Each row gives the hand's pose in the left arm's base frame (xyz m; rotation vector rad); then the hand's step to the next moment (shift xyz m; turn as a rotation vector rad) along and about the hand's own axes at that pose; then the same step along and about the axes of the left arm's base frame.
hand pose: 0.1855 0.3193 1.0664 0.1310 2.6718 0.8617
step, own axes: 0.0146 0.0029 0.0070 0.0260 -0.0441 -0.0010
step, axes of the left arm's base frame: -0.0114 0.0089 -0.0078 -0.0242 -0.0316 -0.0322
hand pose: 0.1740 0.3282 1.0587 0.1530 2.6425 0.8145
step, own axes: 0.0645 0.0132 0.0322 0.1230 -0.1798 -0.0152
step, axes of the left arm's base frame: -0.0476 0.0412 -0.0376 -0.1187 -0.1310 -0.1283
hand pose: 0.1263 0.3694 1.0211 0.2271 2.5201 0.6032
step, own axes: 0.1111 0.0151 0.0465 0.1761 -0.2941 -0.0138
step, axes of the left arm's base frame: -0.0682 0.0614 -0.0794 -0.1670 -0.2170 -0.2066
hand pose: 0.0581 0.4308 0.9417 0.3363 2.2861 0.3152
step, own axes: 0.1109 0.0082 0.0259 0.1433 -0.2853 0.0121
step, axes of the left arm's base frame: -0.0522 0.0481 -0.0894 -0.1251 -0.2168 -0.1986
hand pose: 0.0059 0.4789 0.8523 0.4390 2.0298 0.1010
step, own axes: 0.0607 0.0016 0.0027 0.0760 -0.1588 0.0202
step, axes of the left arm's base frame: -0.0228 0.0224 -0.0517 -0.0564 -0.1235 -0.1139
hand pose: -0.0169 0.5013 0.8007 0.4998 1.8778 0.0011
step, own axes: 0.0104 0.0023 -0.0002 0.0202 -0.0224 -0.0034
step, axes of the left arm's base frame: -0.0022 0.0057 -0.0087 -0.0162 -0.0127 -0.0223
